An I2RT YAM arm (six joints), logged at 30 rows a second.
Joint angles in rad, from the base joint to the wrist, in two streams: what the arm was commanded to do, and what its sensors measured. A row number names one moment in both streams.
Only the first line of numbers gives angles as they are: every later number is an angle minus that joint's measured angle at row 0.
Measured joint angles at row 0:
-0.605 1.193 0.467 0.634 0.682 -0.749
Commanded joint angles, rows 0 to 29:
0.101 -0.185 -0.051 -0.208 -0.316 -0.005
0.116 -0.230 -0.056 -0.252 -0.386 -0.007
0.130 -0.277 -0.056 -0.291 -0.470 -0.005
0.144 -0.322 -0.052 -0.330 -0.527 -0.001
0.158 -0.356 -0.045 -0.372 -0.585 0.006
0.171 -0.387 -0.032 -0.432 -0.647 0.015
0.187 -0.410 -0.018 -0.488 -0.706 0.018
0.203 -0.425 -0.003 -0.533 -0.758 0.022
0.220 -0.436 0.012 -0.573 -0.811 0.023
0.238 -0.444 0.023 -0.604 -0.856 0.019
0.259 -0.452 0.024 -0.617 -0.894 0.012
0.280 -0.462 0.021 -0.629 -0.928 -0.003
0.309 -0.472 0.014 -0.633 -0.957 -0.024
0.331 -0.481 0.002 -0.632 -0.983 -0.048
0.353 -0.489 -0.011 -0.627 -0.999 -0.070
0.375 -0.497 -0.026 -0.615 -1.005 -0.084
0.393 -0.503 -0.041 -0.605 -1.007 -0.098
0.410 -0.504 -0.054 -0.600 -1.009 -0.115
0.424 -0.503 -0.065 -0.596 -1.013 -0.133
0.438 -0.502 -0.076 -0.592 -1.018 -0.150
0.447 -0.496 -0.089 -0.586 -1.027 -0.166
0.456 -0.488 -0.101 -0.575 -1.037 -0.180
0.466 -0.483 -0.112 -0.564 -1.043 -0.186
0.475 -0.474 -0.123 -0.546 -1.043 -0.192
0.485 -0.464 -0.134 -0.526 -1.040 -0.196
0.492 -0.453 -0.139 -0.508 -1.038 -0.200
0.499 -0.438 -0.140 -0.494 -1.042 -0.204
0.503 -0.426 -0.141 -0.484 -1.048 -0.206
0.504 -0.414 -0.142 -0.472 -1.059 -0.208
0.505 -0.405 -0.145 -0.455 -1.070 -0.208
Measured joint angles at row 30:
0.491 -0.432 -0.138 -0.550 -1.022 -0.179
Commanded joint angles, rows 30 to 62:
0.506 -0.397 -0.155 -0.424 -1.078 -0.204
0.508 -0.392 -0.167 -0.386 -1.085 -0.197
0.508 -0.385 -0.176 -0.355 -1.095 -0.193
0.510 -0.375 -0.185 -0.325 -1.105 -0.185
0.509 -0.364 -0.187 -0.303 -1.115 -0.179
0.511 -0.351 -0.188 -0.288 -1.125 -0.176
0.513 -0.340 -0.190 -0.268 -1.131 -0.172
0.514 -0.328 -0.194 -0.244 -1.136 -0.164
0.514 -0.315 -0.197 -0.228 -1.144 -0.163
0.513 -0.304 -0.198 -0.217 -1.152 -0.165
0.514 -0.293 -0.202 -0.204 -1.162 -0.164
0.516 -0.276 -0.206 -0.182 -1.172 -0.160
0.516 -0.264 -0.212 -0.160 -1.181 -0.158
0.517 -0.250 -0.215 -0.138 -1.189 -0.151
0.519 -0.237 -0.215 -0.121 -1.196 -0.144
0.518 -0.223 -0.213 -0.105 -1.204 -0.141
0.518 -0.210 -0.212 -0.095 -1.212 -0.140
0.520 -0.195 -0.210 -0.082 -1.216 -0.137
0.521 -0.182 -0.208 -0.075 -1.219 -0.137
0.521 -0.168 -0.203 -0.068 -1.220 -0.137
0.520 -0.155 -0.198 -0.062 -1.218 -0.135
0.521 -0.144 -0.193 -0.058 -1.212 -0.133
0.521 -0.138 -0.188 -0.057 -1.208 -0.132
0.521 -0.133 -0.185 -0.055 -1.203 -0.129
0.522 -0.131 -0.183 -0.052 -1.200 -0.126
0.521 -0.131 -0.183 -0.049 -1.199 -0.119
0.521 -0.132 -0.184 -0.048 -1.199 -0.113
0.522 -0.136 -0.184 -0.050 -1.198 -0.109
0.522 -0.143 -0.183 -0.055 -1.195 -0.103
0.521 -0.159 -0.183 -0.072 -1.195 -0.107
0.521 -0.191 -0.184 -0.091 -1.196 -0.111
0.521 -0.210 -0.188 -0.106 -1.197 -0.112
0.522 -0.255 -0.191 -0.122 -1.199 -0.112
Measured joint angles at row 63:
0.514 -0.155 -0.204 -0.106 -1.191 -0.128
